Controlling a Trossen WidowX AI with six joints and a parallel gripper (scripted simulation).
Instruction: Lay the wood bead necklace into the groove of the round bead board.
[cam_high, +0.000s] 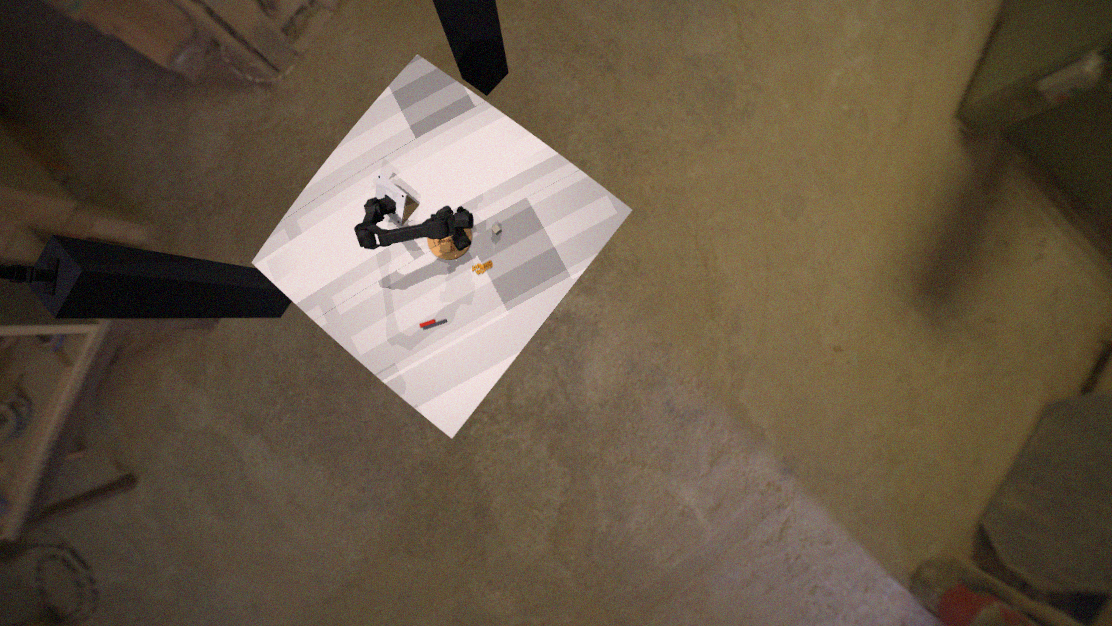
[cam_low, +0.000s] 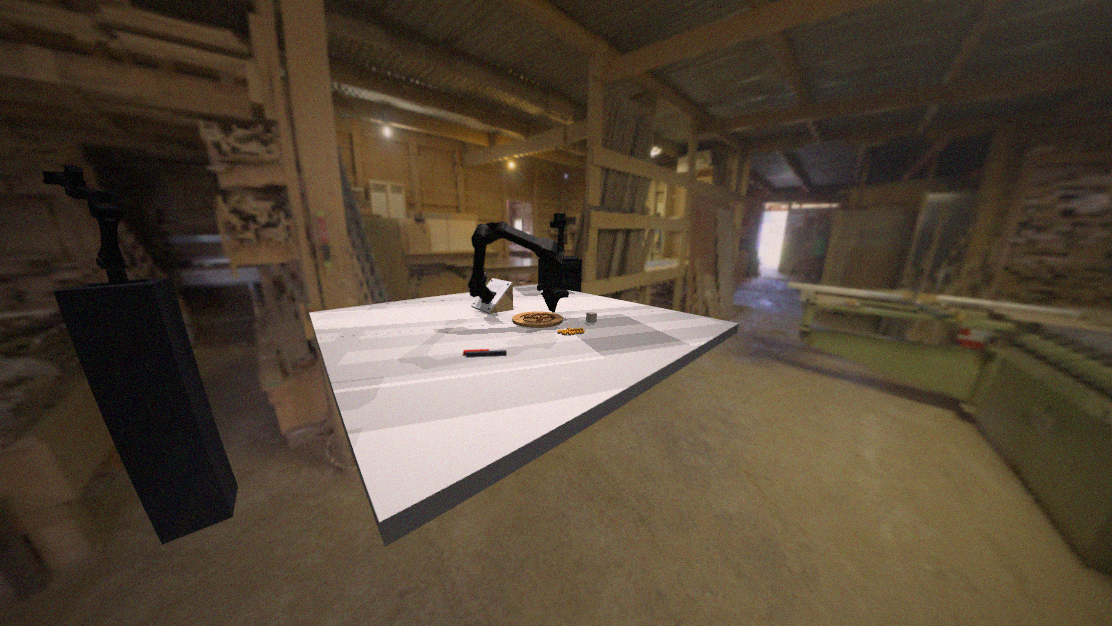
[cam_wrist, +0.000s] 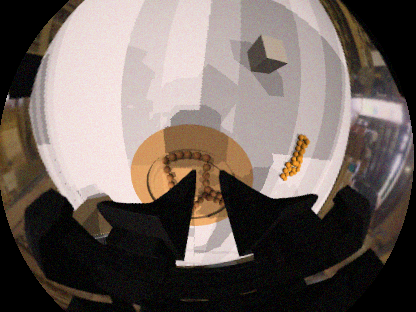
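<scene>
Now: gripper tip 11 cm to the right of the small grey cube, 11 cm short of it and 2 cm above it. From my gripper tip the other things lie so: black marker: 39 cm to the right, 14 cm ahead, 3 cm below.
</scene>
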